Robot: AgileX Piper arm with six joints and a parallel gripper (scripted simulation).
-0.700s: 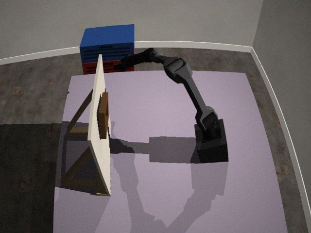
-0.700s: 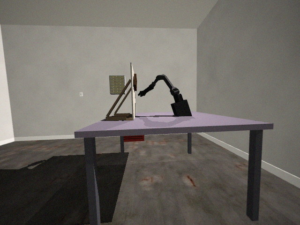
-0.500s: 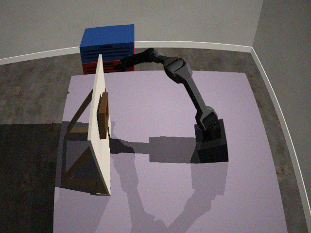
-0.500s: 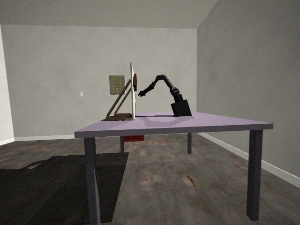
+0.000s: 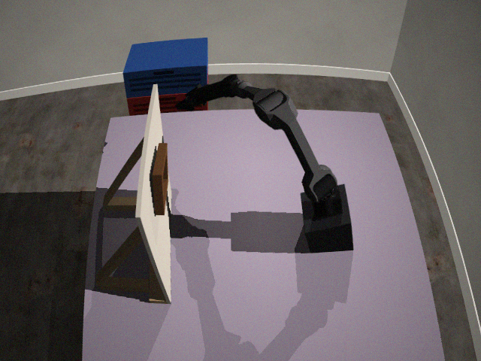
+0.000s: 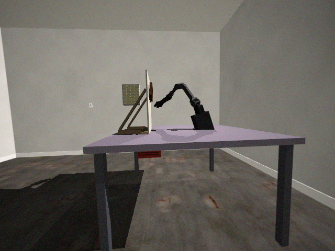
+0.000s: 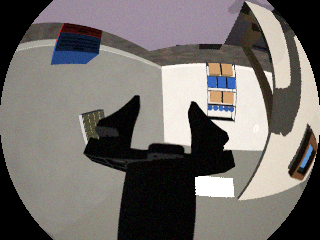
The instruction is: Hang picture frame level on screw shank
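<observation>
Right now my hand is 6 cm short of the brown picture frame, 44 cm to the right of it and 12 cm below it. From my hand the other things lie so: cream board (7 cm ahead, 43 cm to the left, 1 cm below).
</observation>
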